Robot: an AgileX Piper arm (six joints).
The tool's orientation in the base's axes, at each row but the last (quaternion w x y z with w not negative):
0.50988, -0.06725, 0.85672, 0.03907
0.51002, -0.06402, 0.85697, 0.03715
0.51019, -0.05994, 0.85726, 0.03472
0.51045, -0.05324, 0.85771, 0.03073
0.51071, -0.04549, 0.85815, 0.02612
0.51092, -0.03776, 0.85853, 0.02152
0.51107, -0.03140, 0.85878, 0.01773
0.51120, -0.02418, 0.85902, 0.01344
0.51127, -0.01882, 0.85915, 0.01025
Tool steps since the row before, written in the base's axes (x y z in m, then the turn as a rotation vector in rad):
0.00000, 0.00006, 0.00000, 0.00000, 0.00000, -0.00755
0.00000, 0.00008, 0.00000, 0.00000, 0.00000, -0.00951
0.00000, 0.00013, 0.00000, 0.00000, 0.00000, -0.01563
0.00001, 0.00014, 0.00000, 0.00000, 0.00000, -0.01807
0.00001, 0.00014, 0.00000, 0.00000, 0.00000, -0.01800
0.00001, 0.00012, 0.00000, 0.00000, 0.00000, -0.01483
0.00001, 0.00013, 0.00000, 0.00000, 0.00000, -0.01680
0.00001, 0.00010, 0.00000, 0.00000, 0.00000, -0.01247
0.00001, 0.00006, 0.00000, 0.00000, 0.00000, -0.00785
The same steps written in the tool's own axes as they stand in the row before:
0.00000, 0.00006, 0.00001, 0.00664, 0.00001, 0.00360
-0.00001, 0.00008, 0.00001, 0.00836, 0.00002, 0.00454
-0.00001, 0.00013, 0.00002, 0.01374, 0.00003, 0.00746
-0.00001, 0.00014, 0.00002, 0.01588, 0.00003, 0.00862
-0.00001, 0.00014, 0.00002, 0.01582, 0.00003, 0.00859
-0.00001, 0.00012, 0.00002, 0.01303, 0.00002, 0.00707
-0.00001, 0.00013, 0.00002, 0.01477, 0.00003, 0.00801
-0.00001, 0.00010, 0.00001, 0.01096, 0.00002, 0.00595
-0.00001, 0.00006, 0.00001, 0.00690, 0.00001, 0.00374

